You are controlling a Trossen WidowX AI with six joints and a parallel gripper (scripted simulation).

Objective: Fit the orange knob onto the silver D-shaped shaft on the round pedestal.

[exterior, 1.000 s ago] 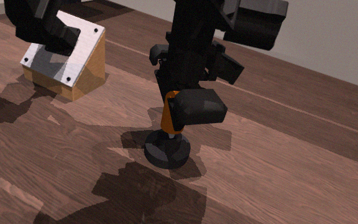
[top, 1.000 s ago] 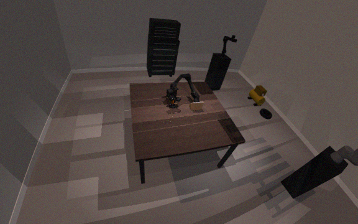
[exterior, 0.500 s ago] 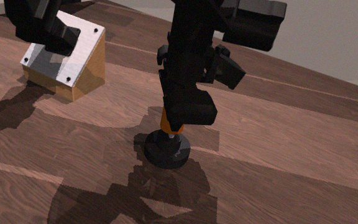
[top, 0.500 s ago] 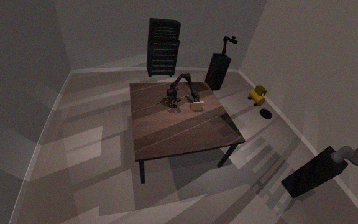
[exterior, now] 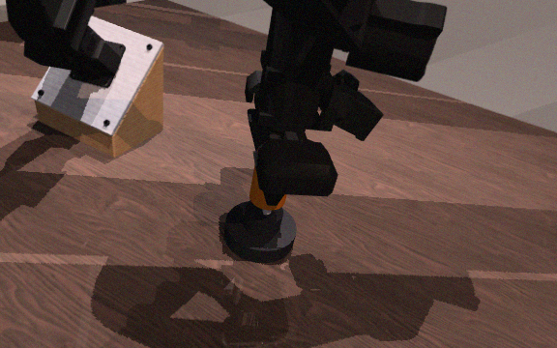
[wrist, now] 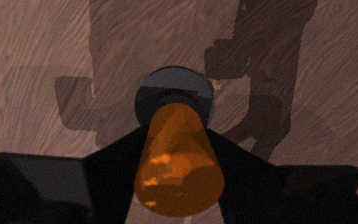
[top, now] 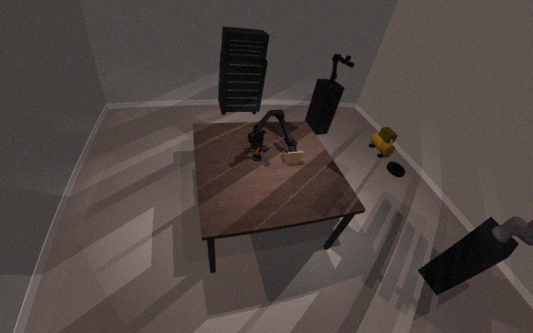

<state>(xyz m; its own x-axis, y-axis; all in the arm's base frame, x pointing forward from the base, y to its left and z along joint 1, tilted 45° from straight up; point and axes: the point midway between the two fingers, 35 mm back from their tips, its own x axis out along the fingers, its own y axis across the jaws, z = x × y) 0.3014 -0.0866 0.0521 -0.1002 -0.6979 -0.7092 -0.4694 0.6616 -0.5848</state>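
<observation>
The orange knob is 30 mm above my gripper tip. From my gripper tip the other things lie so: round dark pedestal: 40 mm below.
</observation>
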